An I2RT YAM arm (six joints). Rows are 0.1 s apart.
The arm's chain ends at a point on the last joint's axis. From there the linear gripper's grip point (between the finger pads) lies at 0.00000 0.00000 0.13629 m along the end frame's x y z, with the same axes.
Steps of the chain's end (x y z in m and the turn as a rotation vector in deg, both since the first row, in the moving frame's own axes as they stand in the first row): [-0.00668 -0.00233 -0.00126 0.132 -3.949 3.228]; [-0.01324 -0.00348 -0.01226 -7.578 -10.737 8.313]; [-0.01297 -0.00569 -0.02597 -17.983 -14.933 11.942]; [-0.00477 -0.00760 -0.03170 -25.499 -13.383 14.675]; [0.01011 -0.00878 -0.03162 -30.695 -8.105 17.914]
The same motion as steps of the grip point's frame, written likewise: [-0.01605 -0.00291 -0.00158 0.132 -3.949 3.228]; [-0.03977 0.01248 -0.01582 -7.578 -10.737 8.313]; [-0.05164 0.03197 -0.03711 -17.983 -14.933 11.942]; [-0.04251 0.04592 -0.04846 -25.499 -13.383 14.675]; [-0.01893 0.05649 -0.05185 -30.695 -8.105 17.914]
